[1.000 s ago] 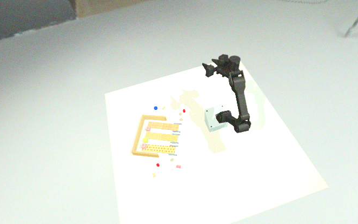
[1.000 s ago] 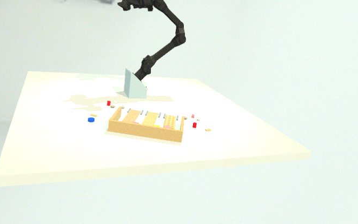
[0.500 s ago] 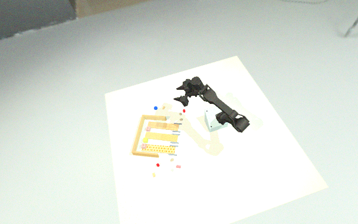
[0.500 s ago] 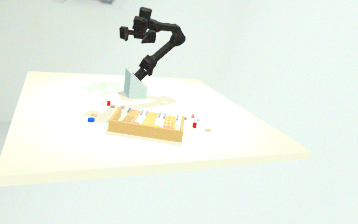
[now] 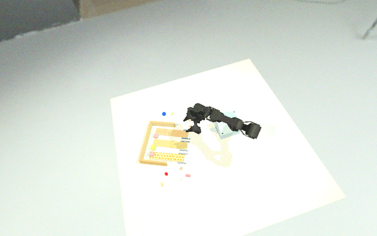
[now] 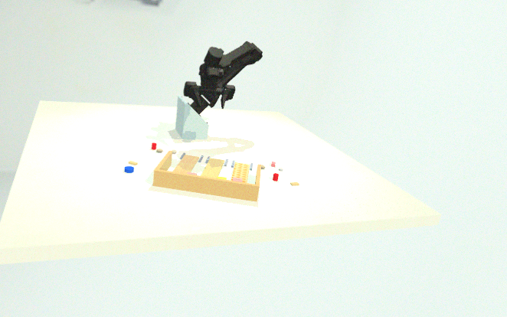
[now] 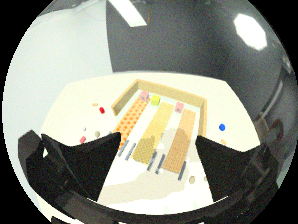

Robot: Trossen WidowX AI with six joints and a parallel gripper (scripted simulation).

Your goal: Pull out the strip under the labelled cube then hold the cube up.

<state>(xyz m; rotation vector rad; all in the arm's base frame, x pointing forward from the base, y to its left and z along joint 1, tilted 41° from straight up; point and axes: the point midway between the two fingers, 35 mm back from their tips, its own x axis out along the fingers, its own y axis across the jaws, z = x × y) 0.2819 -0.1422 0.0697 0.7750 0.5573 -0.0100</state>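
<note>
Right now my gripper tip is 200 mm above the orange dotted strip, 180 mm short of it and 50 mm to the right of it. Also, from my gripper tip: pink block: 240 mm to the left, 190 mm below, 100 mm ahead; blue disc: 300 mm to the right, 190 mm below, 70 mm ahead.
</note>
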